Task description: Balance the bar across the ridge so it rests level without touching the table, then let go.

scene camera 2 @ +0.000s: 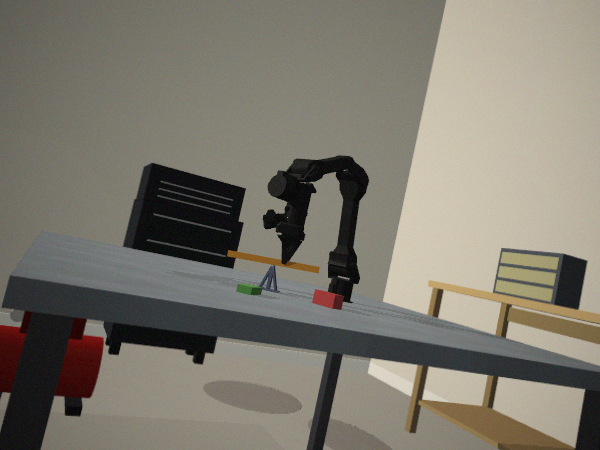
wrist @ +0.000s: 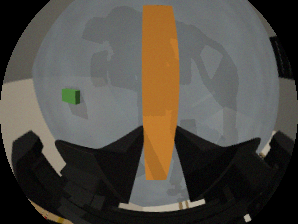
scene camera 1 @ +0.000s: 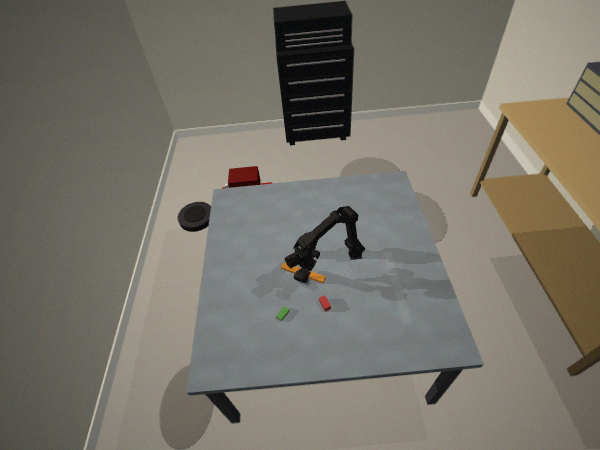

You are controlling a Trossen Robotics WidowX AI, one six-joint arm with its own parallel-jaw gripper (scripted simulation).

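Note:
My gripper (scene camera 2: 284, 264), also (wrist: 159, 129). Orange bar (wrist: 160, 78).

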